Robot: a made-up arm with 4 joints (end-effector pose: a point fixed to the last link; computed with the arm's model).
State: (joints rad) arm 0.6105 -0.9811 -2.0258 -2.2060
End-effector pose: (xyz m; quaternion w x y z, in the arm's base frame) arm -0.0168 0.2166 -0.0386 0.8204 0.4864 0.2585 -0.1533
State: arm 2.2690 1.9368 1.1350 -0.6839
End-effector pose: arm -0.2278 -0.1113 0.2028 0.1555 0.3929 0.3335 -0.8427
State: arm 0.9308 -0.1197 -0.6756 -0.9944
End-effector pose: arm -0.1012 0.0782 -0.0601 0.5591 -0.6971 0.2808 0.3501
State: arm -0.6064 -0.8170 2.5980 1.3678
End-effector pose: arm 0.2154 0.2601 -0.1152 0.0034 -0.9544 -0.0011 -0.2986
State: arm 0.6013 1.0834 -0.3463 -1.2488
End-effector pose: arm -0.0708 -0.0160 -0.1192 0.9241 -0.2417 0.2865 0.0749
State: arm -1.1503 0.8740 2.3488 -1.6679
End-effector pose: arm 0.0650 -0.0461 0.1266 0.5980 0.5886 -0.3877 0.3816
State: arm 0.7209 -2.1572 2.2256 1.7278
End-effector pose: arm -0.2685 0.0573 -0.3065 0.5831 0.7319 0.2198 -0.2759
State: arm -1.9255 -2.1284 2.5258 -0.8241
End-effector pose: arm 0.4046 0.1792 0.3038 0.5583 -0.1210 -0.8022 -0.1738
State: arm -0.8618 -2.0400 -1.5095 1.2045
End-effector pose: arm 0.3440 0.2655 -0.1260 0.3524 -0.8375 -0.1620 -0.3850
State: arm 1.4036 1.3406 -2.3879 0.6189
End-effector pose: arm -0.1373 -0.1410 0.0060 0.7462 -0.1623 0.6308 0.1372
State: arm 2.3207 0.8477 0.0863 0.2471
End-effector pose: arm -0.1733 -0.0490 0.1694 0.3314 0.2222 0.7616 -0.5106
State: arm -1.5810 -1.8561 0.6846 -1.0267
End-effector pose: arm 0.3991 0.1343 0.1541 0.3197 -0.6267 -0.3229 -0.6331
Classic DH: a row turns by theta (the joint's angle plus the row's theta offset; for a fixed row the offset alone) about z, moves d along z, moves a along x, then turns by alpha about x. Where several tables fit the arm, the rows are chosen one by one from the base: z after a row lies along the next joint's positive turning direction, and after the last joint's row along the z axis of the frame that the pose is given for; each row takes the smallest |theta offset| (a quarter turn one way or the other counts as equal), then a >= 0, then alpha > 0; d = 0 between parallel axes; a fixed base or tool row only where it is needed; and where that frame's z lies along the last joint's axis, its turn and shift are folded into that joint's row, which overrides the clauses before.
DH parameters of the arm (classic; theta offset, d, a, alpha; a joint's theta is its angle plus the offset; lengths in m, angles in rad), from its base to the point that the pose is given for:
base (fixed): 0 0.09 0 -1.5708
joint 1: 1.5708 0.05 0.28 1.5708
joint 2: -0.3029 0 -0.1676 0
joint 3: -0.3174 0 0.086 0
joint 4: -0.9505 0.06 -0.02 1.5708
tool (fixed): 1.5708 0.05 0 0

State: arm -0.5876 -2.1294 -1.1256 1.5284
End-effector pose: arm 0.2555 0.2630 -0.1854 0.6221 -0.7274 -0.1882 -0.2201
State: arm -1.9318 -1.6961 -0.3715 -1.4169
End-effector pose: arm 0.2713 0.1291 0.2566 0.0970 0.5603 -0.1403 0.8105
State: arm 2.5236 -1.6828 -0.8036 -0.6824
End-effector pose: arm -0.2291 0.1790 0.3088 0.0041 0.3041 0.0130 -0.9526
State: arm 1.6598 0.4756 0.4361 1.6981
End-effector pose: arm -0.2346 0.0033 0.0507 0.1774 0.6512 0.1939 -0.7119
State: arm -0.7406 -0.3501 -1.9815 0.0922
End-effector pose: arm 0.1179 0.1624 0.0500 0.4064 -0.8390 -0.1578 -0.3257
